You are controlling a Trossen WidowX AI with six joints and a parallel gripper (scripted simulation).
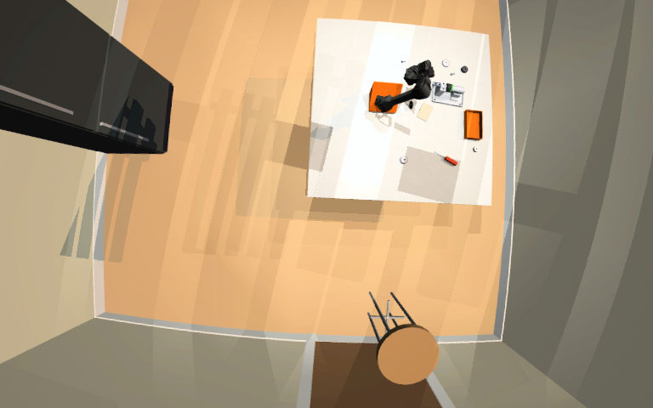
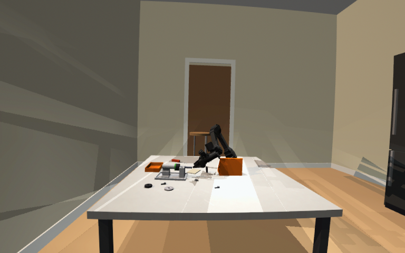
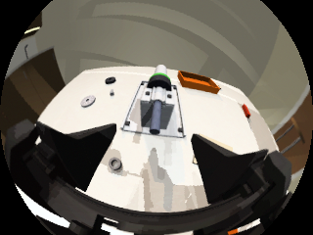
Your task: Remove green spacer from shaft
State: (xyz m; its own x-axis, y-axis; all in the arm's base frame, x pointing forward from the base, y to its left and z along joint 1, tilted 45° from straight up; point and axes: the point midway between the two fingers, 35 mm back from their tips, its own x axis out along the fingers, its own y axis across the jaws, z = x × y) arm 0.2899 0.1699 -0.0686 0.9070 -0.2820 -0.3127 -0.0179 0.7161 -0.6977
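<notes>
The grey shaft lies 8 cm ahead of my gripper tip and 1 cm below it. Round my gripper tip: green spacer 14 cm ahead, 1 cm below; yellow note 1 cm ahead, 16 cm to the right, 9 cm below; dark ring 11 cm ahead, 1 cm below.
</notes>
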